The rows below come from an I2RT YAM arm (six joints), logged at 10 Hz.
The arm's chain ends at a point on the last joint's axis. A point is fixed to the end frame.
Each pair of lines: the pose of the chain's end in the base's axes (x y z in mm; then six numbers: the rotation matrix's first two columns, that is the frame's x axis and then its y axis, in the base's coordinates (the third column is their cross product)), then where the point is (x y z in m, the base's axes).
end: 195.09, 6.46, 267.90, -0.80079, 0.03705, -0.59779, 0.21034, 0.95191, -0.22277
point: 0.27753 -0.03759 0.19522
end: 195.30, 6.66, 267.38, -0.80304, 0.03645, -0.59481, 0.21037, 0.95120, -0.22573
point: 0.27742 -0.03763 0.19448
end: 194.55, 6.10, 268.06, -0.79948, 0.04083, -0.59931, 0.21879, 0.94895, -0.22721
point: 0.27673 -0.03902 0.19574
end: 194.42, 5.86, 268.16, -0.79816, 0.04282, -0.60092, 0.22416, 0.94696, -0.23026
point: 0.27649 -0.03995 0.19615
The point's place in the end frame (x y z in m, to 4 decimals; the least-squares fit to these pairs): -0.0242 -0.0084 0.1156
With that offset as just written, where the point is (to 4 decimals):
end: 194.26, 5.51, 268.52, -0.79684, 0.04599, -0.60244, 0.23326, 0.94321, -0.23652
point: 0.2760 -0.0416 0.1970
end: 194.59, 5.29, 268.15, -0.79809, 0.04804, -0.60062, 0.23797, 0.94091, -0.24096
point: 0.2759 -0.0425 0.1966
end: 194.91, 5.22, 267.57, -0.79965, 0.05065, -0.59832, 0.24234, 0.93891, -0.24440
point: 0.2757 -0.0432 0.1959
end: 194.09, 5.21, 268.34, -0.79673, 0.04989, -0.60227, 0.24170, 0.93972, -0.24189
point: 0.2754 -0.0430 0.1970
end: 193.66, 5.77, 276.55, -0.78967, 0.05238, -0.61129, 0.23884, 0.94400, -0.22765
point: 0.2761 -0.0411 0.2056
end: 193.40, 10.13, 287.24, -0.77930, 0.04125, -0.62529, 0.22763, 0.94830, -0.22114
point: 0.2778 -0.0352 0.2177
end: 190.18, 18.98, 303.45, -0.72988, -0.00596, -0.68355, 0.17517, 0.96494, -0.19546
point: 0.2828 -0.0193 0.2403
